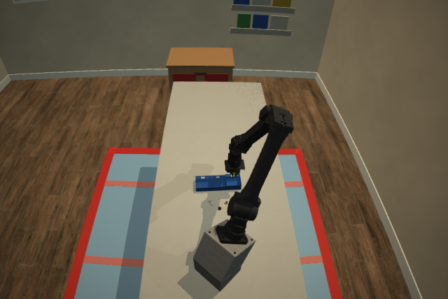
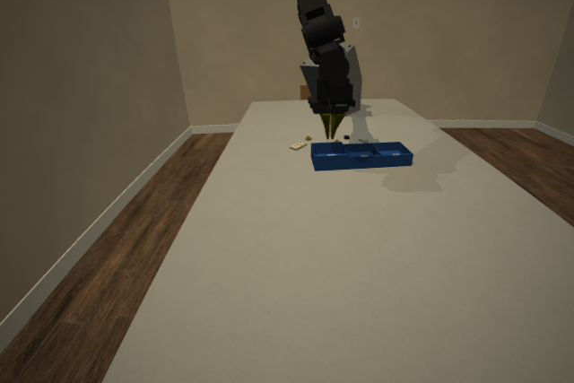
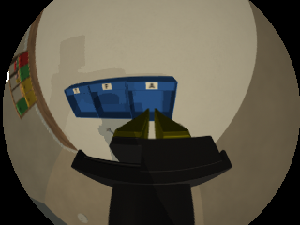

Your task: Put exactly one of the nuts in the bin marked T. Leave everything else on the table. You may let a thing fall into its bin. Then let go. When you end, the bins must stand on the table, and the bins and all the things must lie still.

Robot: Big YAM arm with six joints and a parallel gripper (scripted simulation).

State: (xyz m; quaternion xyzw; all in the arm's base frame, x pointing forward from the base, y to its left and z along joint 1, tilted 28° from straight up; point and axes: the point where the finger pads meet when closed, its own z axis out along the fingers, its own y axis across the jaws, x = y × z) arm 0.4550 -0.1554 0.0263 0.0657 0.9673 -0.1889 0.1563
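Right now my hand is 80 mm to the right of the blue bin unit, 60 mm above it and 10 mm short of it. Also, from my hand: small grey screw 150 mm to the left, 100 mm behind, 70 mm below; black nut 140 mm behind, 120 mm to the left, 70 mm below; white domino 130 mm behind, 70 mm below, 50 mm to the right.
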